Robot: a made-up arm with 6 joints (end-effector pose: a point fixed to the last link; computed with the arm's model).
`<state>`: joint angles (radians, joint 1 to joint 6).
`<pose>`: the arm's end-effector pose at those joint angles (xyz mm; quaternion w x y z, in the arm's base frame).
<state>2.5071 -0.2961 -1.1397 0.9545 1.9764 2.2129</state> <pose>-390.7 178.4 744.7 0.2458 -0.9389 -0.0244 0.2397</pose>
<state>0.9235 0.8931 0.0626 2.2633 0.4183 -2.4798</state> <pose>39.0 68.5 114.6 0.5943 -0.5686 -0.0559 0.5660</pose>
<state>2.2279 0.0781 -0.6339 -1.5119 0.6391 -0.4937</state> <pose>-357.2 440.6 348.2 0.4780 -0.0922 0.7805 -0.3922</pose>
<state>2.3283 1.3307 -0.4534 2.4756 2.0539 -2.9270</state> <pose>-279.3 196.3 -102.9 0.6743 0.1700 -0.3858 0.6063</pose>
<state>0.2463 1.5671 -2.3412 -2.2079 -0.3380 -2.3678</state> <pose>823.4 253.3 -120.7 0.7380 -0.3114 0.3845 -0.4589</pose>
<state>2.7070 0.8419 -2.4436 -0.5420 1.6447 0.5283</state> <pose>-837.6 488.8 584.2 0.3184 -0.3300 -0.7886 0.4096</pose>
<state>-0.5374 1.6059 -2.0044 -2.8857 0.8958 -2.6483</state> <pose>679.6 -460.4 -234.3 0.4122 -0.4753 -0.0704 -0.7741</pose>
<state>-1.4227 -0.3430 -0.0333 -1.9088 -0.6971 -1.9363</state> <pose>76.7 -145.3 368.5 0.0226 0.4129 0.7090 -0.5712</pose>
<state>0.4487 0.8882 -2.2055 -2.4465 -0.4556 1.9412</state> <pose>817.9 466.4 476.5 0.5935 -0.4502 -0.6669 0.0134</pose>
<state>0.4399 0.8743 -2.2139 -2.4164 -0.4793 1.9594</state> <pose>818.2 458.5 494.2 0.6100 -0.4411 -0.6583 0.0009</pose>
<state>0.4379 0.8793 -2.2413 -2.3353 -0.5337 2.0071</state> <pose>816.8 458.8 505.6 0.6577 -0.4128 -0.6299 -0.0159</pose>
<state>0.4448 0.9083 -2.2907 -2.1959 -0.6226 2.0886</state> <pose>813.3 469.4 508.1 0.7353 -0.3571 -0.5751 -0.0329</pose>
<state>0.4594 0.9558 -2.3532 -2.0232 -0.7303 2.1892</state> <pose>807.1 487.6 502.0 0.8193 -0.2790 -0.4991 -0.0415</pose>
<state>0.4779 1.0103 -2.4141 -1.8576 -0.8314 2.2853</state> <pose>799.4 508.0 489.0 0.8853 -0.1977 -0.4191 -0.0381</pose>
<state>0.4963 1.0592 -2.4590 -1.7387 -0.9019 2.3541</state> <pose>791.9 526.5 471.4 0.9236 -0.1378 -0.3566 -0.0277</pose>
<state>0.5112 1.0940 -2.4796 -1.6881 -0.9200 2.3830</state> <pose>787.6 540.9 451.4 0.9382 -0.1160 -0.3254 -0.0225</pose>
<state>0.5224 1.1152 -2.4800 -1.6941 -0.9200 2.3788</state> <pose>784.0 551.4 431.3 0.9391 -0.1214 -0.3211 -0.0131</pose>
